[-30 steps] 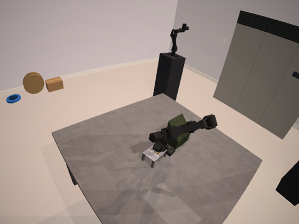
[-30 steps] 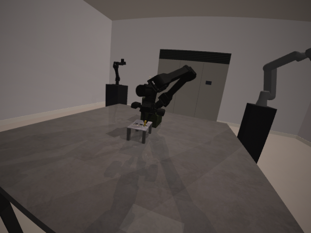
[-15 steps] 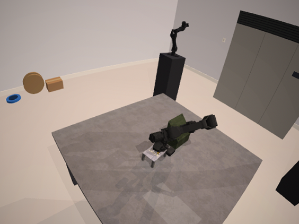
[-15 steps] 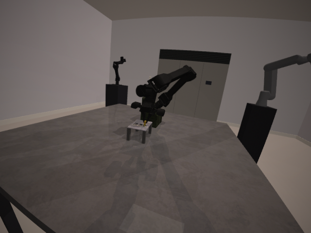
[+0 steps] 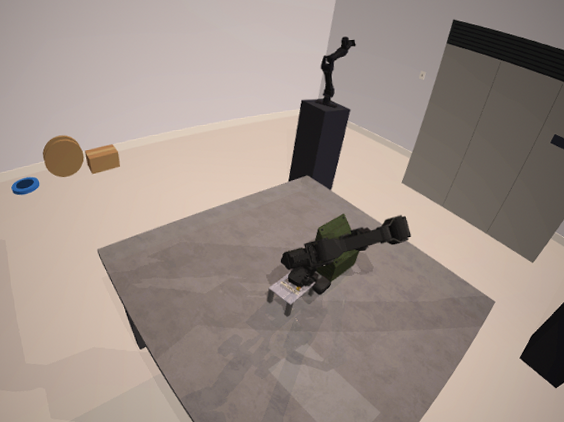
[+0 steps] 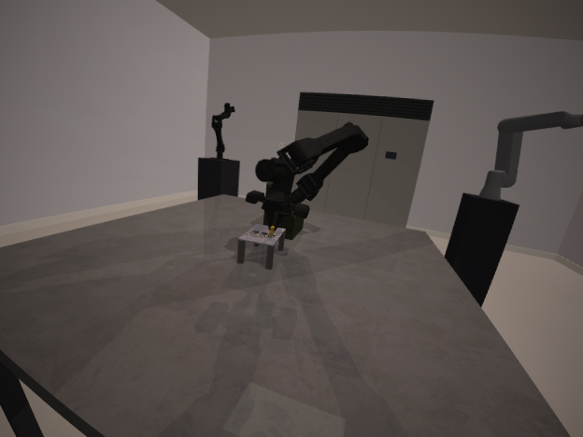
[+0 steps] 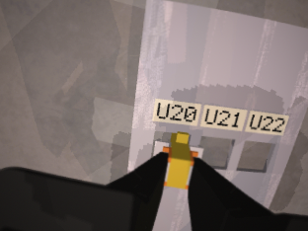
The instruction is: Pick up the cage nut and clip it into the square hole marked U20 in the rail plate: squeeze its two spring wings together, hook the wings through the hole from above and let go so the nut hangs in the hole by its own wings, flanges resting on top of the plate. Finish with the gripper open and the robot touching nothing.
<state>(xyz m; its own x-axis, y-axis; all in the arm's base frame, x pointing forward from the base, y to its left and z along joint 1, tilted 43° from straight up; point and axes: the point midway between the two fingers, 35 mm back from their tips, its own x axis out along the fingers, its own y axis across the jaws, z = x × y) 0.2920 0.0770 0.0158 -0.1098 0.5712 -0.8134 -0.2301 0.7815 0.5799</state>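
Now: gripper tip 10 mm above the yellow cage nut.
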